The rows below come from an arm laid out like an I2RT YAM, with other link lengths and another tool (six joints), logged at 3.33 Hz.
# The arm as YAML. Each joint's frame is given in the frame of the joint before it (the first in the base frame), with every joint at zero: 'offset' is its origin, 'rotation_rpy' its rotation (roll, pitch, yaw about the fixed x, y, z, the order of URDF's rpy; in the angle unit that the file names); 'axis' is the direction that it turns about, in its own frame. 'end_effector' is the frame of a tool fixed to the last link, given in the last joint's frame.
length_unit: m
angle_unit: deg
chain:
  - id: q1
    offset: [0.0, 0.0, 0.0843]
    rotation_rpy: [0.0, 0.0, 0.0]
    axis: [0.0, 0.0, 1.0]
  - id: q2
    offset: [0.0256, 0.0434, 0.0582]
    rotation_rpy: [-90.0, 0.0, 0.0]
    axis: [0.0, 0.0, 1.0]
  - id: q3
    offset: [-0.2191, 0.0, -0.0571]
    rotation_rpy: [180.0, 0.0, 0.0]
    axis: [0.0, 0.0, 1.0]
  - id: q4
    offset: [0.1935, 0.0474, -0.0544]
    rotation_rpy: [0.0, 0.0, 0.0]
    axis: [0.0, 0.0, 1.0]
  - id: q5
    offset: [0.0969, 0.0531, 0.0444]
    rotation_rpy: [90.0, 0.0, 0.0]
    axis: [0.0, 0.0, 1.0]
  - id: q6
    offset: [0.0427, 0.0, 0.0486]
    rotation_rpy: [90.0, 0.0, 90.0]
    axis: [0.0, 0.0, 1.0]
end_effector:
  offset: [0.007, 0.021, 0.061]
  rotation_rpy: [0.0, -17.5, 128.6]
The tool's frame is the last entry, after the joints.
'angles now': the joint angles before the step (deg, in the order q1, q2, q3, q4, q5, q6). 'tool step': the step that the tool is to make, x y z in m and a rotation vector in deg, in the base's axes. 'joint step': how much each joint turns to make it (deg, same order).
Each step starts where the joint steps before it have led.
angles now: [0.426, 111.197, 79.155, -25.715, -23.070, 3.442]
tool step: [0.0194, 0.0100, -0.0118, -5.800, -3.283, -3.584]
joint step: [3.453, 3.154, 0.022, 7.044, 8.852, 2.624]
